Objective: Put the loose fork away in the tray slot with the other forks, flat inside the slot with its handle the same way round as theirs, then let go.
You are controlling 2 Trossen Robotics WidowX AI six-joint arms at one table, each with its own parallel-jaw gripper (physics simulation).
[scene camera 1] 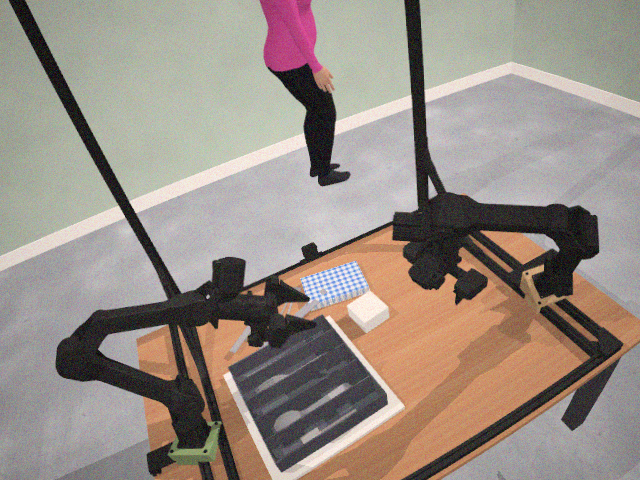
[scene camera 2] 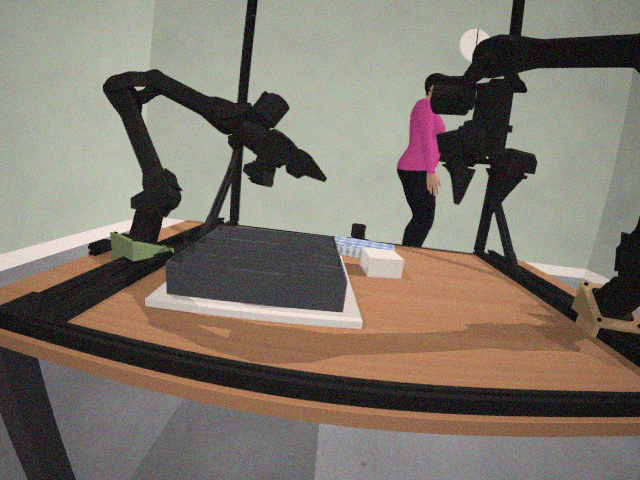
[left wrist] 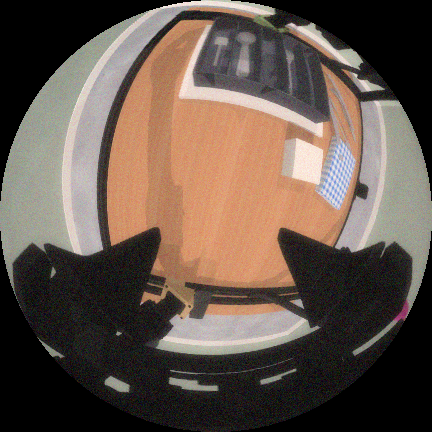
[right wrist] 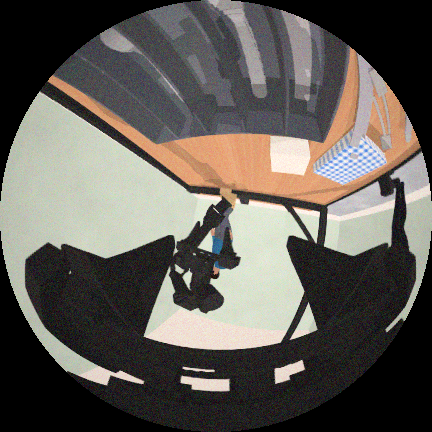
My left gripper is open, with nothing in its grasp. My right gripper is open, holding nothing. A white block rests on the table. I also see a dark cutlery tray.
My left gripper shows as well in scene camera 1, in the left wrist view and in the right wrist view. My right gripper is seen too in scene camera 2 and in the right wrist view.
